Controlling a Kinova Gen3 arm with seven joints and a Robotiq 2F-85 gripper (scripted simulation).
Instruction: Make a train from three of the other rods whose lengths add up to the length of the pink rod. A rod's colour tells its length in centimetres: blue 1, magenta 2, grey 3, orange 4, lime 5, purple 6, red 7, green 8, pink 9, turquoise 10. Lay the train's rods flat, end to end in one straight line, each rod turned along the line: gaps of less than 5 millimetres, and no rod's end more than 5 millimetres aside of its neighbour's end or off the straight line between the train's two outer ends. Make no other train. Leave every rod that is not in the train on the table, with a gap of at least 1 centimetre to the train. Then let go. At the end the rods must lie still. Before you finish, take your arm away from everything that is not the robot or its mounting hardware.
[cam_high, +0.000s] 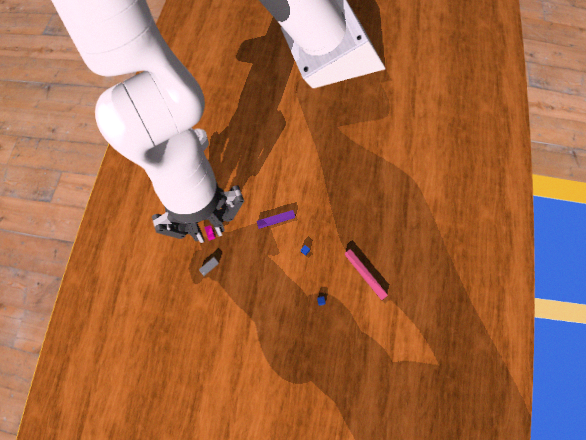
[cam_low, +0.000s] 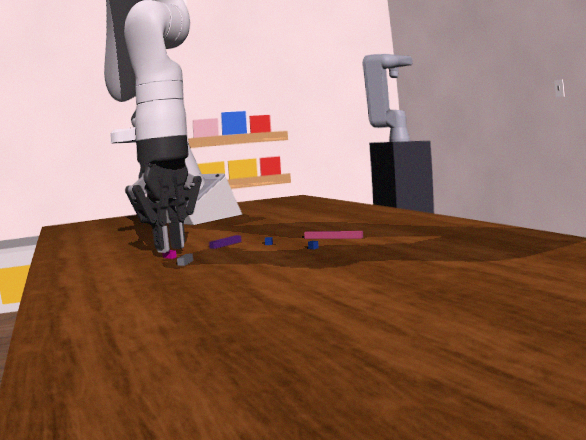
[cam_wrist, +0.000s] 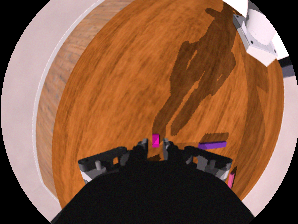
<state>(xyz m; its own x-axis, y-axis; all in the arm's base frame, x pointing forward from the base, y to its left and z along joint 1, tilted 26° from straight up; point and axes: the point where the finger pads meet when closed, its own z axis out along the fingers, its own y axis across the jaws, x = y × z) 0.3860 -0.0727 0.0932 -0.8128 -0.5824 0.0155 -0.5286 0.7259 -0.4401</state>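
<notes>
Now: the magenta rod 2 cm below my hand. From my hand the other things lie so: small blue rod (7 cm ahead, 19 cm to the left, 2 cm below); grey rod (5 cm ahead, 1 cm to the left, 2 cm below); purple rod (5 cm behind, 9 cm to the left, 2 cm below).
</notes>
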